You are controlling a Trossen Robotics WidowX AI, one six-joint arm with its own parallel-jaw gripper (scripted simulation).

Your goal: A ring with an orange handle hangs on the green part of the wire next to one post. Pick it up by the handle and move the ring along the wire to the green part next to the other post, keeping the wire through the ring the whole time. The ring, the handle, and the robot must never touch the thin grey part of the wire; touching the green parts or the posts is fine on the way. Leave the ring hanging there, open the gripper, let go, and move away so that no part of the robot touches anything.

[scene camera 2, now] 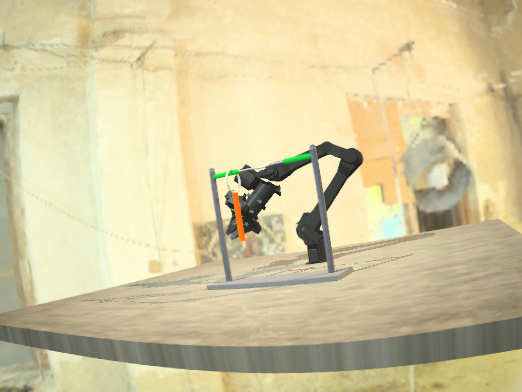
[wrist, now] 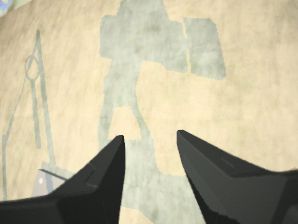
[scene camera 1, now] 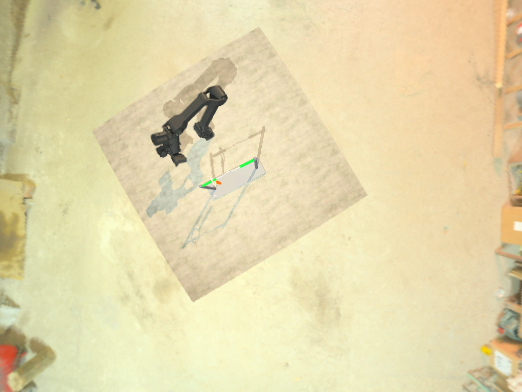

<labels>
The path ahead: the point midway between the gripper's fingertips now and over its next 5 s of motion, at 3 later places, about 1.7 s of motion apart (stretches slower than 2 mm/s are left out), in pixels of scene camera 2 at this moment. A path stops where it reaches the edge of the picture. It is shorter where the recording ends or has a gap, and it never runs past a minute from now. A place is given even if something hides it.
My gripper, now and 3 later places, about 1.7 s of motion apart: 228, 236; 254, 237; 240, 235; 236, 235
</labels>
